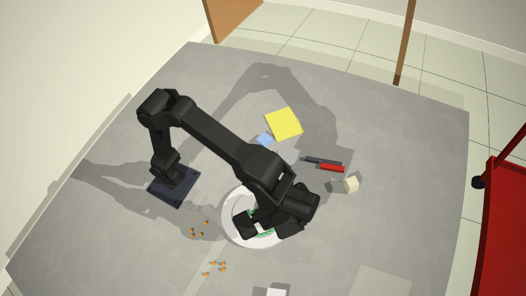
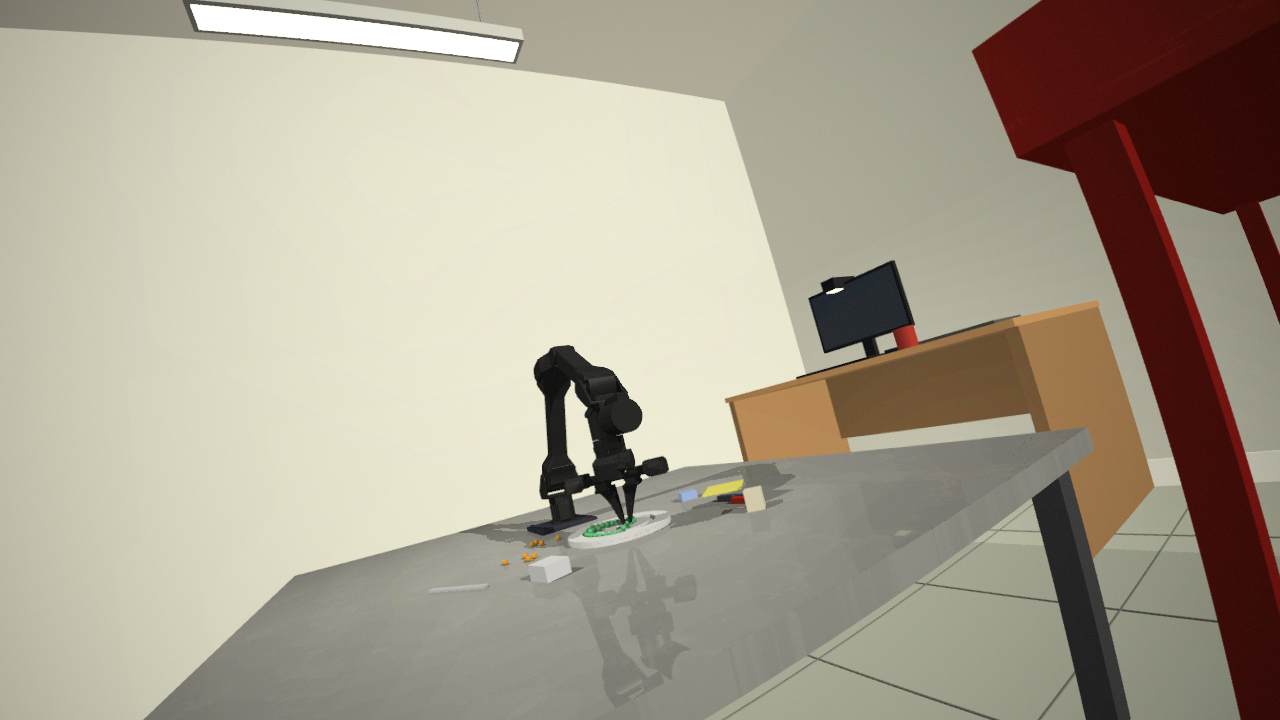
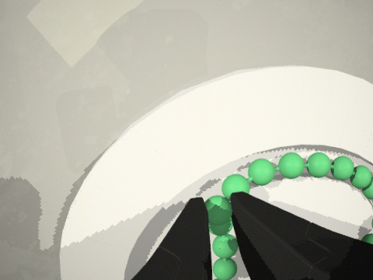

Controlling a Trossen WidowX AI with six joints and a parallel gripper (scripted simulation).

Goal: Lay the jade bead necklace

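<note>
Now: the inner disc 60 mm behind my gripper tip and 10 mm below it. Round my gripper tip: grey sheet: 80 mm behind, 200 mm to the left, 20 mm below; cream cube: 110 mm ahead, 200 mm to the left, 10 mm below; bead board: 60 mm behind, 20 mm below.
</note>
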